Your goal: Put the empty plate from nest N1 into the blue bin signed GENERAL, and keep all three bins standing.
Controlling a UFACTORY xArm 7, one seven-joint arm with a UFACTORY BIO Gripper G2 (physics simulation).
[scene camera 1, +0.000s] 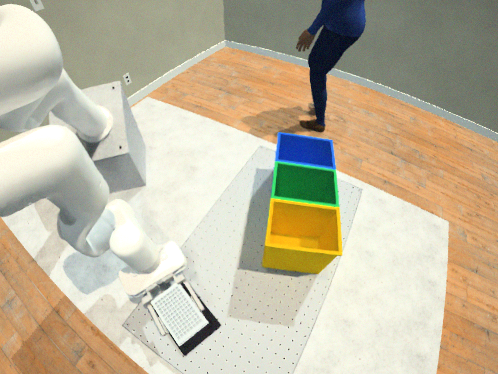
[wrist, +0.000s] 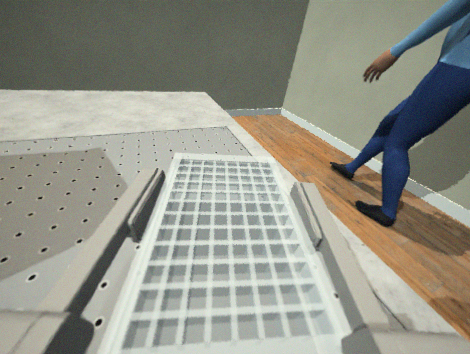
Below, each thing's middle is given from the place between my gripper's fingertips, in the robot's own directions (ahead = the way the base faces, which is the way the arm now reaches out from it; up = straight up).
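The white plate (scene camera 1: 178, 312), I see, is 30 mm behind my hand and 10 mm to the left of it. The yellow bin (scene camera 1: 303, 237) is 10 mm above my hand, 110 mm ahead of it and 340 mm to the left of it. I see the blue bin (scene camera 1: 297, 149) too, 10 mm above my hand and 570 mm to the left of it, and the green bin (scene camera 1: 293, 182) is 10 mm above my hand, 60 mm ahead of it and 450 mm to the left of it.
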